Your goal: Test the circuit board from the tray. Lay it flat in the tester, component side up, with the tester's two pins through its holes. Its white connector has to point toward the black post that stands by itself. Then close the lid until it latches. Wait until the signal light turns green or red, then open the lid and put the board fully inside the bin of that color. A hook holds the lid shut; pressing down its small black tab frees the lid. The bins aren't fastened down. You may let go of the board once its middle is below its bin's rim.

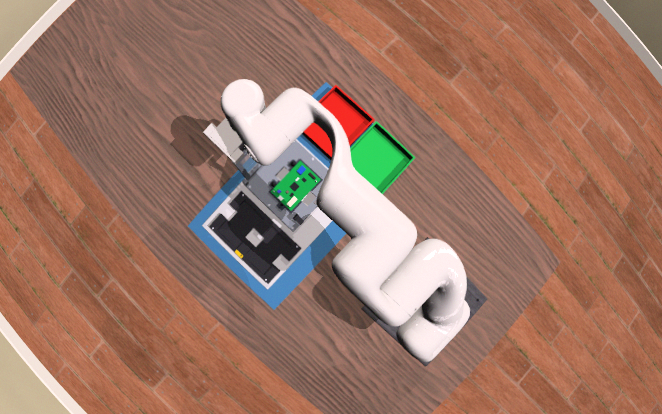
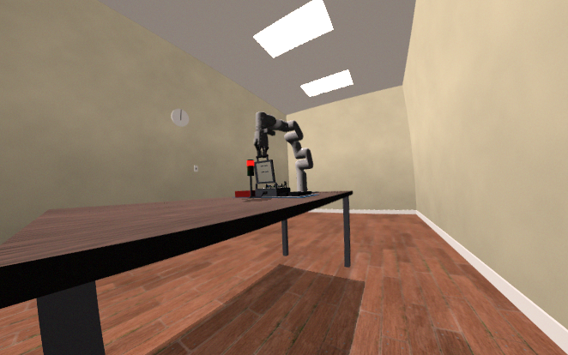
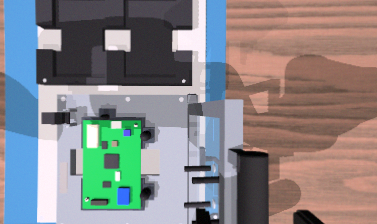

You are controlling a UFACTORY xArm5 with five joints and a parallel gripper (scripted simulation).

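My gripper is now 13 cm past the green circuit board and 21 cm above it. Round my hand: green bin 24 cm behind, 20 cm to the right, 27 cm below; tester lid 2 cm behind, 10 cm below; red bin 9 cm behind, 20 cm to the right, 27 cm below.
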